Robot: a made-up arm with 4 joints.
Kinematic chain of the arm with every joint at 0, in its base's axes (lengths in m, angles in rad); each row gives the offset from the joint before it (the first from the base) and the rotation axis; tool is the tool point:
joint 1: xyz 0 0 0.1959 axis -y
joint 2: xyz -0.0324 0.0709 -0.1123 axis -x
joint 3: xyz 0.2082 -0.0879 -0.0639 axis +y
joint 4: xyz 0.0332 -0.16 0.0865 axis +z
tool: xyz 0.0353 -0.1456 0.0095
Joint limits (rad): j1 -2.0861..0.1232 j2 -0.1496..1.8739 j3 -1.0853..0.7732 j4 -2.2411..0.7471
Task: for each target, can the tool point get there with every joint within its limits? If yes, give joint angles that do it. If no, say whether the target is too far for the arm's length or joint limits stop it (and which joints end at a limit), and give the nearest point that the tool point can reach.
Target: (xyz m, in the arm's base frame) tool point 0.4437 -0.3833 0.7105
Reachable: no: too far | nearest point 0.2905 -0.1704 0.4230 | short by 0.389 m
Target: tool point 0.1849 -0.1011 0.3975
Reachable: yes | joints -0.1537 1.0050 0.1542 -0.7422
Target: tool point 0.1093 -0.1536 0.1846
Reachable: yes | joints -1.1635 0.7188 -0.2043 -1.4101
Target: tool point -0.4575 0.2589 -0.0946
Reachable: no: joint limits stop it (at a limit: joint 1, joint 2, joint 3, joint 4) | nearest point -0.0473 0.1993 0.0282 | short by 0.432 m
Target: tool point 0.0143 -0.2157 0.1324
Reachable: yes | joints -0.3362 0.2873 -0.4573 -1.5166
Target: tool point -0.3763 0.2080 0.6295
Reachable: no: joint limits stop it (at a limit: joint 1, joint 2) | nearest point 0.0282 0.1216 0.4503 | short by 0.451 m
